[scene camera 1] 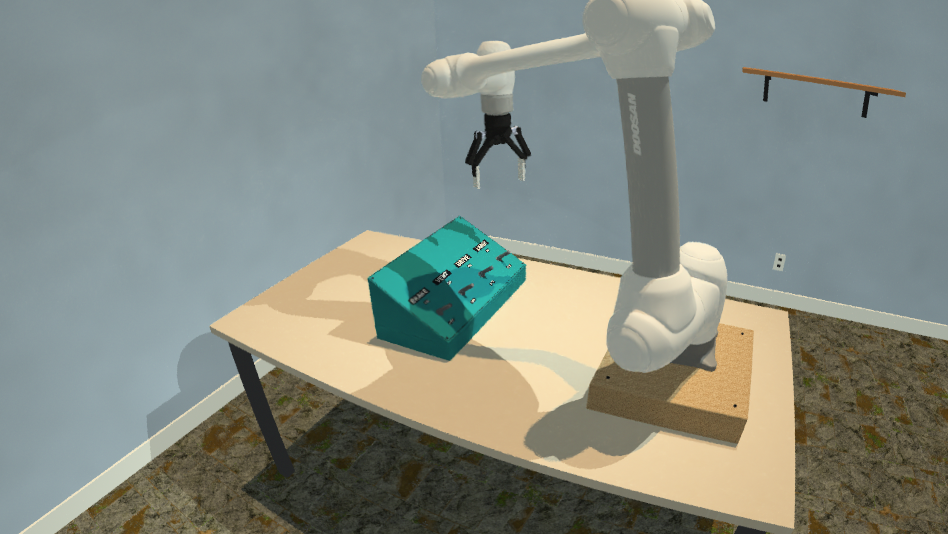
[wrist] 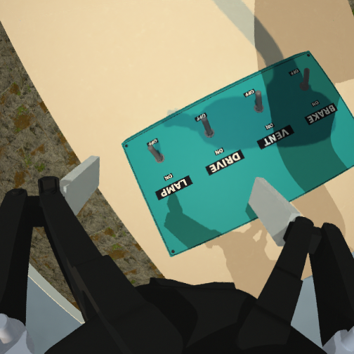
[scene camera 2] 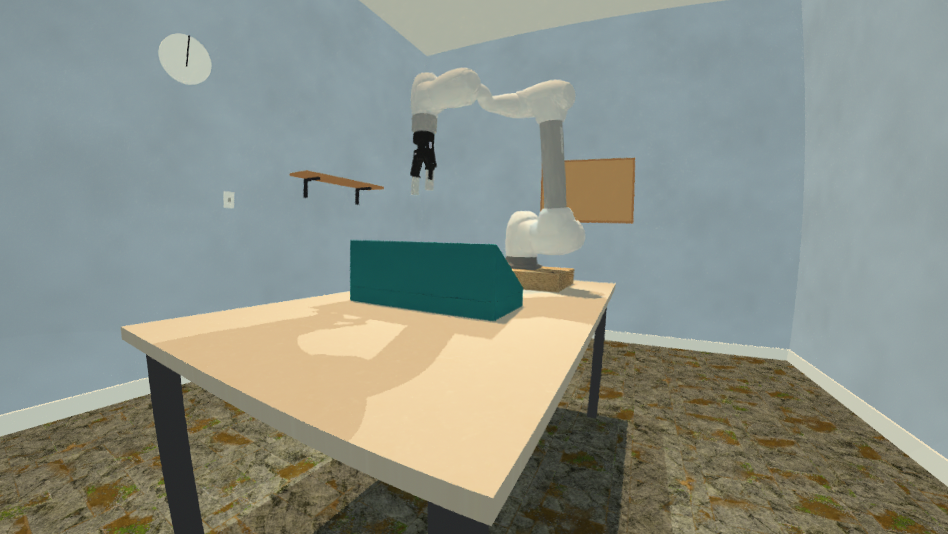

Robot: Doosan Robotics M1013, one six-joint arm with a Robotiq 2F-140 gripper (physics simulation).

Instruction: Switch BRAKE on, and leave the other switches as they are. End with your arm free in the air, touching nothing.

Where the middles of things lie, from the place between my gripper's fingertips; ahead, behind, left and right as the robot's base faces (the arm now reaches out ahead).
Now: hand 120 mm short of the teal switch box (scene camera 1: 406, 294), 120 mm to the right of it and 290 mm above it.
